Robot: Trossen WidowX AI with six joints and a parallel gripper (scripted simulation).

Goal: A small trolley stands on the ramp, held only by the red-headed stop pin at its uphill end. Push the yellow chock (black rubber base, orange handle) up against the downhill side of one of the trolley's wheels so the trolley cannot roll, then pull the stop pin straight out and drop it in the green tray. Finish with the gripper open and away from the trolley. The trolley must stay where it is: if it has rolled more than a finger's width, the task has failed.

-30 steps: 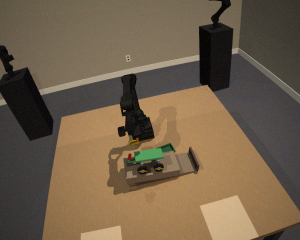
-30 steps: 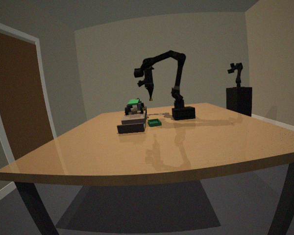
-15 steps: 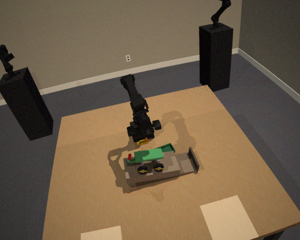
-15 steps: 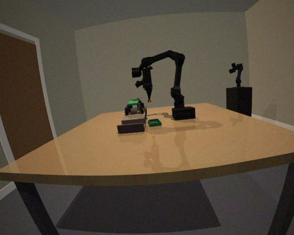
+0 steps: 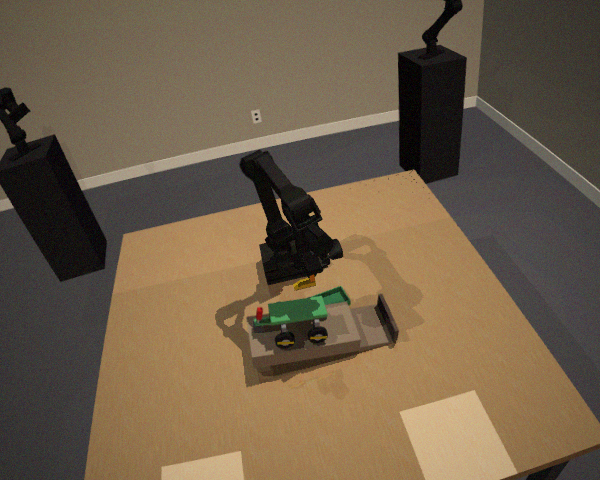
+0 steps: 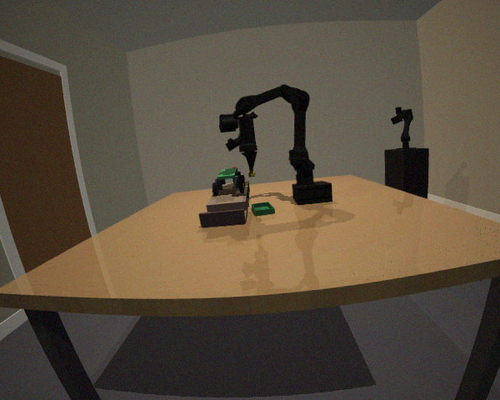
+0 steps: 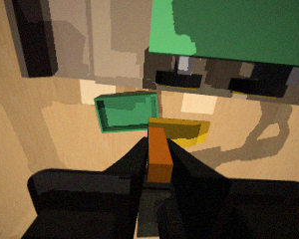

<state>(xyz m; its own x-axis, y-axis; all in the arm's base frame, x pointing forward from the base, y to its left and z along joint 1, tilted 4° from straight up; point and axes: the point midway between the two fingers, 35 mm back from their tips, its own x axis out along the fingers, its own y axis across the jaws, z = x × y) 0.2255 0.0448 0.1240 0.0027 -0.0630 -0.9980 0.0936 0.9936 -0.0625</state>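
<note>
My gripper tip is 70 mm short of the red-headed stop pin, 180 mm to the left of it and 30 mm above it. The rest, counted from my gripper tip: yellow chock: 20 mm to the right, 10 mm below; ramp: 100 mm ahead, 70 mm to the right, 110 mm below; trolley: 100 mm ahead, 80 mm to the right, 50 mm below.
</note>
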